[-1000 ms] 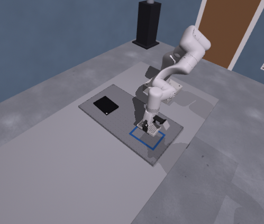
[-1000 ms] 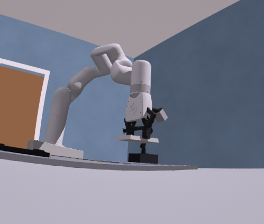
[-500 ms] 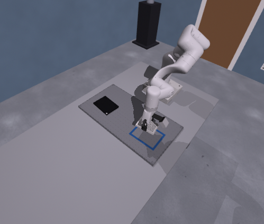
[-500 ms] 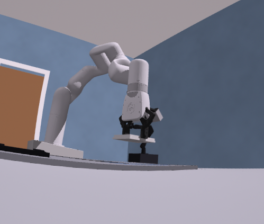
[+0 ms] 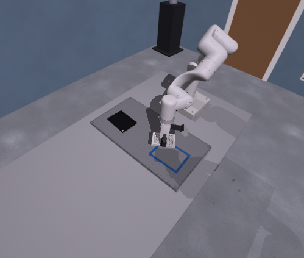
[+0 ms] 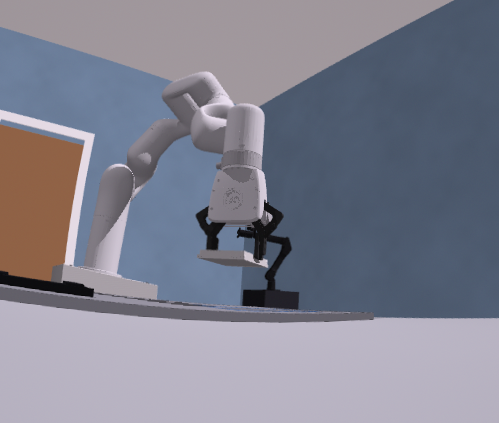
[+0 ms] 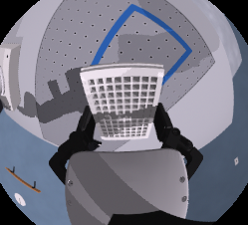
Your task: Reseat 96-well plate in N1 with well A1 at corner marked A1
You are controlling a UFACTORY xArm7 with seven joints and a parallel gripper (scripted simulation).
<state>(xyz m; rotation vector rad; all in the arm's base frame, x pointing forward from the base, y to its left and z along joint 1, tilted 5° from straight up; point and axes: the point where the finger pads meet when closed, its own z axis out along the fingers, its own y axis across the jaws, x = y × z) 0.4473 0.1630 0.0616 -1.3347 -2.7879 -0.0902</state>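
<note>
My gripper is now 34 cm to the left of the black plate nest N1, 9 cm above it and 2 cm short of it. Also, from my hand: white 96-well plate 1 cm below.
</note>
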